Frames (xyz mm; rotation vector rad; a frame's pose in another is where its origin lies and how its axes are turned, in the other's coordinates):
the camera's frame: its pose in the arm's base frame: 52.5 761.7 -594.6 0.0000 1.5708 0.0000
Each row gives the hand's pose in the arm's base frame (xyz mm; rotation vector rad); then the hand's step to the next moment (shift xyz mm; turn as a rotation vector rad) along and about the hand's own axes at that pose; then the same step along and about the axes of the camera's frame.
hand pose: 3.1 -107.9 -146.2 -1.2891 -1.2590 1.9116
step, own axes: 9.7 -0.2 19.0 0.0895 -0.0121 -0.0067
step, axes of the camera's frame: 1.7 0.0 -21.3 0.0287 0.0795 -0.0325
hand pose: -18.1 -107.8 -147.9 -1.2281 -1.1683 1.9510
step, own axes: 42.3 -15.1 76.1 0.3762 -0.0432 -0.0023
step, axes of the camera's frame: -11.0 11.9 -86.9 0.1219 0.3208 -0.1601
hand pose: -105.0 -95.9 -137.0 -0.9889 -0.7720 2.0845
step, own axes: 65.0 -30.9 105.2 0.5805 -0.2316 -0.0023
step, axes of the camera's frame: -52.5 46.5 -106.4 0.0650 0.5907 -0.1935
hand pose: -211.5 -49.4 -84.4 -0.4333 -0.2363 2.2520
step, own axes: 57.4 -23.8 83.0 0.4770 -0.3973 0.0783
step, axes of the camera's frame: -70.7 56.7 -50.4 -0.0842 0.6183 -0.0464
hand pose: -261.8 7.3 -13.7 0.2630 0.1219 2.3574
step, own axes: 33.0 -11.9 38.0 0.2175 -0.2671 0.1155
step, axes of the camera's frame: -40.1 32.0 -6.5 -0.1020 0.3443 0.0551
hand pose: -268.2 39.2 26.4 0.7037 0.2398 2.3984
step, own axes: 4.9 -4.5 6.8 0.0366 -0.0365 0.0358
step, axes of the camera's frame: -6.3 6.6 2.7 -0.0337 0.0512 0.0138
